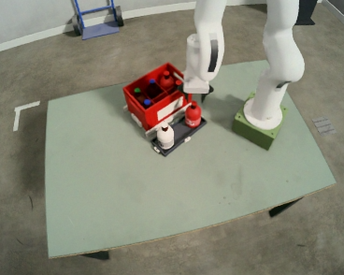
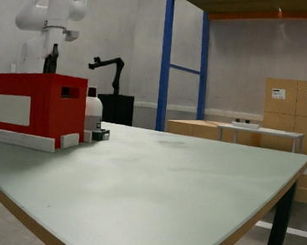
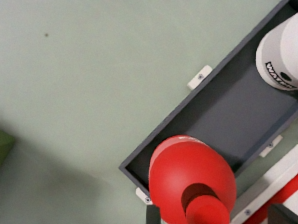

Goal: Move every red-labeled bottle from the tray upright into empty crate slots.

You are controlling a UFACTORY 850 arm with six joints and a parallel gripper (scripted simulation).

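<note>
Right now the red-capped bottle is 11 cm below my hand. The rest, counted from my hand: white bottle: 15 cm ahead, 9 cm to the left, 11 cm below; red crate: 14 cm ahead, 13 cm to the right, 11 cm below; dark grey tray: 8 cm ahead, 5 cm to the left, 18 cm below.
</note>
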